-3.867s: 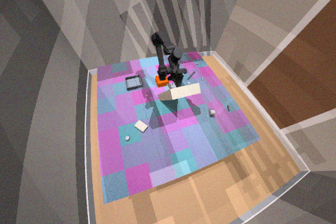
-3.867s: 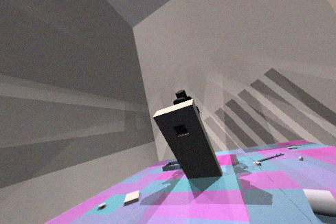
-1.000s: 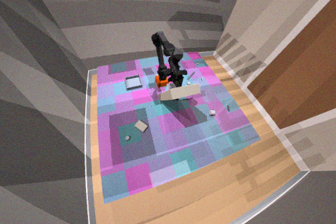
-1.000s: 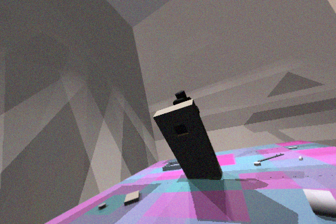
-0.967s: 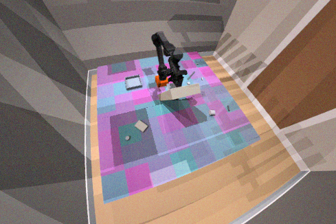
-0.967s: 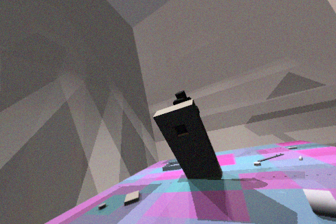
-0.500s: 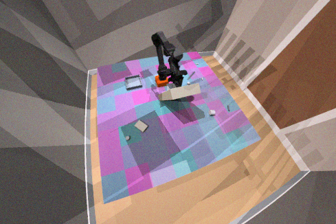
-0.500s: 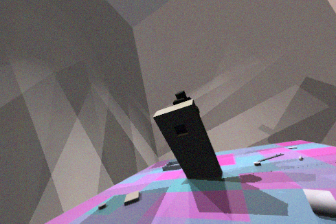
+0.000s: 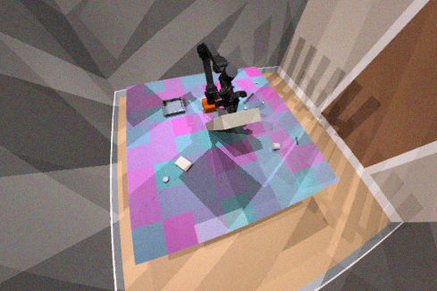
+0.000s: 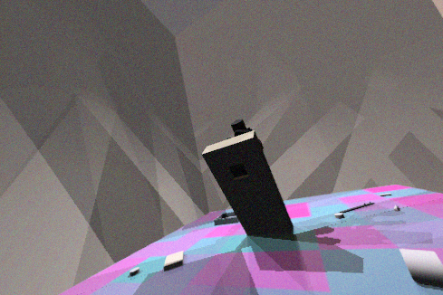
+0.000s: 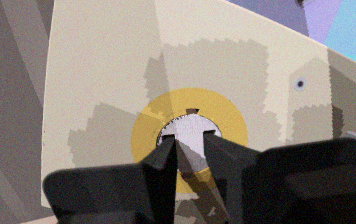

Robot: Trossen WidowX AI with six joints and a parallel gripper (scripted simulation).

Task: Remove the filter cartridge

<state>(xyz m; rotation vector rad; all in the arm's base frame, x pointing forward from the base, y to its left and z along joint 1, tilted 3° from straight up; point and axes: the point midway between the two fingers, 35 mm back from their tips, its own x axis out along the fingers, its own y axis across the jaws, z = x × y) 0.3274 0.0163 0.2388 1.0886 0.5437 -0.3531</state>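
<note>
My gripper tip is now 10 mm short of the round filter cartridge and 10 mm above it. From my gripper tip the other things lie so: flat white block 70 mm ahead, 300 mm to the right, 280 mm below; then grey framed dish 410 mm behind, 290 mm to the right, 270 mm below.
</note>
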